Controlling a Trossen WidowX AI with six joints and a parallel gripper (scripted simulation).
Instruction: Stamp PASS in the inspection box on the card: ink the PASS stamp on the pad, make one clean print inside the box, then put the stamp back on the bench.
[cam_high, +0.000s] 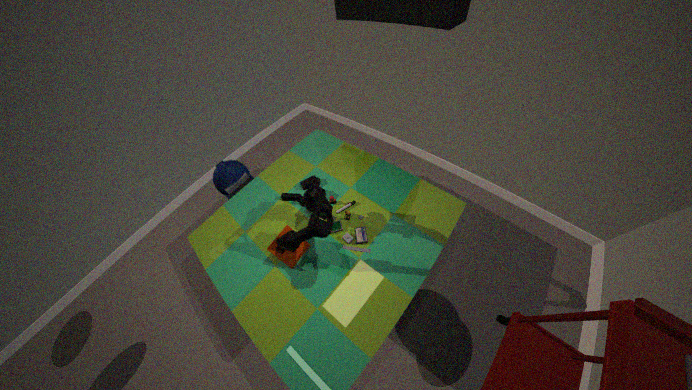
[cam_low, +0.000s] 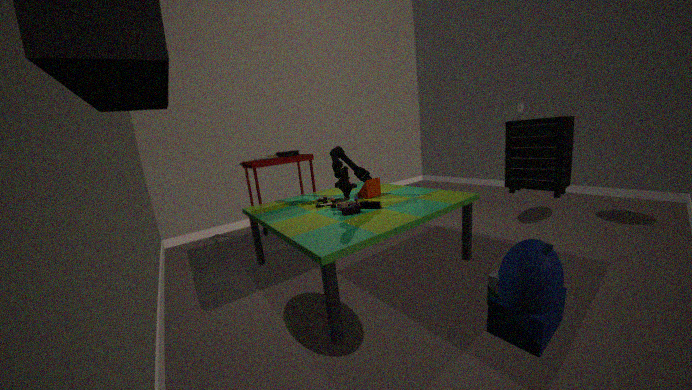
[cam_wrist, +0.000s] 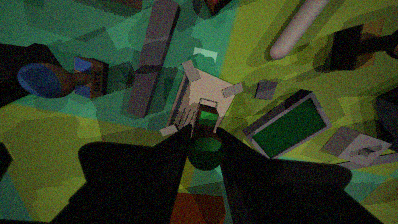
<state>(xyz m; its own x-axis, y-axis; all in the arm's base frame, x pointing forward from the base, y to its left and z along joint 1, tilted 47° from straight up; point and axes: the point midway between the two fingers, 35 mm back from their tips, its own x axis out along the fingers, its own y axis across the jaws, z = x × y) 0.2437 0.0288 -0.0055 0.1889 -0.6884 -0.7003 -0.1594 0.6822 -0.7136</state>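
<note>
Now: gripper tip 5 cm above the white card and 1 cm to the right of it. Round my gripper tip: blue-knobbed stamp (14 cm to the left, 3 cm below, 1 cm ahead); then brown block (12 cm to the left, 12 cm ahead, 2 cm below); then green stamp (right at my gripper tip).
</note>
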